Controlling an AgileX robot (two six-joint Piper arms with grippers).
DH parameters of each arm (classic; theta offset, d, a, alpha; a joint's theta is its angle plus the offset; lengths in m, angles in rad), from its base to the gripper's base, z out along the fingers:
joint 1: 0 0.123 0 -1.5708
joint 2: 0.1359 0 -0.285 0
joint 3: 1.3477 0 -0.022 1.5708
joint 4: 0 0.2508 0 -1.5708
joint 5: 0 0 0.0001 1.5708
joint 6: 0 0.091 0 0
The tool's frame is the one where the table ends.
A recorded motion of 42 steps. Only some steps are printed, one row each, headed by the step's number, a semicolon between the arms.
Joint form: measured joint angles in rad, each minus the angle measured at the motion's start. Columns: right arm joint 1, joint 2, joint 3, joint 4, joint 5, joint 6; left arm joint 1, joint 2, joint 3, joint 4, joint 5, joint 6.
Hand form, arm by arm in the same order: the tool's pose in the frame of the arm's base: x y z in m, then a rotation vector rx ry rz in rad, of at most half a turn. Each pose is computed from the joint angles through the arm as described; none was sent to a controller.
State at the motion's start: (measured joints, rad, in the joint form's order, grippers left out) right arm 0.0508 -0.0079 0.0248 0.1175 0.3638 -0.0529; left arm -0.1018 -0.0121 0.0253 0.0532 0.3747 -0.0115
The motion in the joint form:
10: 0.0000 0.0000 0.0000 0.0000 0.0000 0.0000; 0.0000 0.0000 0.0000 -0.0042 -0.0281 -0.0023
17: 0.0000 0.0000 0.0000 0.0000 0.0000 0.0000; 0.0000 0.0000 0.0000 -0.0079 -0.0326 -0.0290
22: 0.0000 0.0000 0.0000 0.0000 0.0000 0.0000; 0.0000 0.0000 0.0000 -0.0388 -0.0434 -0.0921
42: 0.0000 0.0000 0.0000 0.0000 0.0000 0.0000; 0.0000 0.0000 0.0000 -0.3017 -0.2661 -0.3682
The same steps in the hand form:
10: 0.0528 0.0065 0.1727 -0.0232 1.8631 0.1135; 0.0532 -0.0039 0.1741 0.1119 1.8397 -0.0333
17: 0.0528 0.0065 0.1727 -0.0232 1.8631 0.1135; 0.0533 -0.0040 0.1745 0.0849 1.8369 -0.0559
22: 0.0528 0.0065 0.1727 -0.0232 1.8631 0.1135; 0.0534 -0.0050 0.1754 0.0075 1.8300 -0.1308
42: 0.0528 0.0065 0.1727 -0.0232 1.8631 0.1135; 0.0560 -0.0082 0.1957 -0.4034 1.5828 -0.5843

